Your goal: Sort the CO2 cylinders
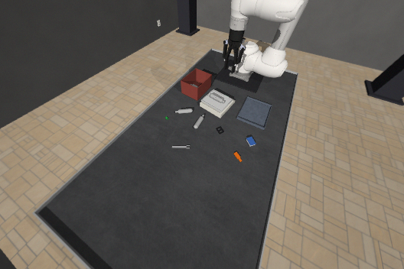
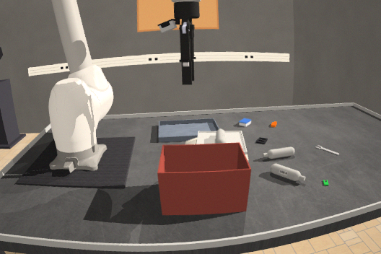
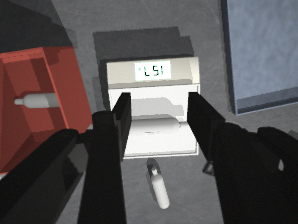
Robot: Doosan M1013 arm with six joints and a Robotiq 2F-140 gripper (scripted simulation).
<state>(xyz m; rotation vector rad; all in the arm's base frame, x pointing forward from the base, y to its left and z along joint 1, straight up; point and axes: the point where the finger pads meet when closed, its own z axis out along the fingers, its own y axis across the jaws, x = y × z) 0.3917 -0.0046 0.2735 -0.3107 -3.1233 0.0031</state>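
My hand is 270 mm above the blue-grey tray, 250 mm to the right of it and 10 mm short of it. Also, from my hand: scale (250 mm below, 80 mm ahead, 10 mm to the right); red scrap bin (250 mm below, 230 mm to the right, 20 mm ahead); black part (280 mm below, 280 mm ahead, 100 mm to the left).
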